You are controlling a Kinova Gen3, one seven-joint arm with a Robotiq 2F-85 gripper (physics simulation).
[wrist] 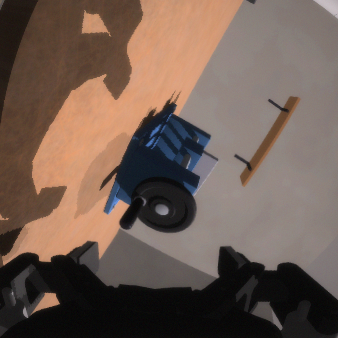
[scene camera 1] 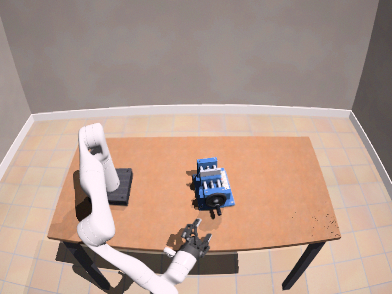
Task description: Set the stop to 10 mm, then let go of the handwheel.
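Seen in the pictures: gripper, fingertip midpoint: [wrist: 157, 258] [scene camera 1: 204, 226]; arm's base, origin of the base link: [scene camera 1: 110, 183].
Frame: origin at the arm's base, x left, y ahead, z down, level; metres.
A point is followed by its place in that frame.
Observation:
The black handwheel [scene camera 1: 216, 200] {x -0.070, y 0.471, z -0.040 m} [wrist: 172, 216] {x -0.069, y 0.473, z -0.054 m} is on the near end of a blue fixture [scene camera 1: 218, 189] {x -0.031, y 0.475, z -0.061 m} [wrist: 142, 170] {x -0.060, y 0.441, z 0.009 m}. Its black crank handle [scene camera 1: 218, 211] {x -0.105, y 0.482, z -0.013 m} [wrist: 131, 214] {x -0.106, y 0.477, z -0.008 m} sticks out toward my gripper. The stop, a grey plate [scene camera 1: 210, 173] {x 0.046, y 0.439, z -0.068 m} [wrist: 208, 169] {x 0.041, y 0.420, z -0.079 m}, stands across the rods in the fixture. A white scale [scene camera 1: 224, 180] {x 0.058, y 0.498, z -0.016 m} runs along the fixture's right side in the scene view; its marks are too small to read. My gripper [scene camera 1: 204, 228] {x -0.201, y 0.437, z -0.042 m} [wrist: 157, 258] {x -0.201, y 0.437, z -0.042 m} is open and empty, a short way in front of the handle and apart from it, near the table's front edge.
The fixture stands on the wooden table [scene camera 1: 270, 180] {x 0.117, y 0.712, z 0.039 m} [wrist: 65, 145] {x -0.216, y 0.389, z 0.039 m}. The arm's dark base plate [scene camera 1: 123, 195] {x -0.056, y 0.080, z 0.000 m} is at the table's left. A wooden rail [wrist: 270, 141] with two black pegs shows against the grey wall in the wrist view.

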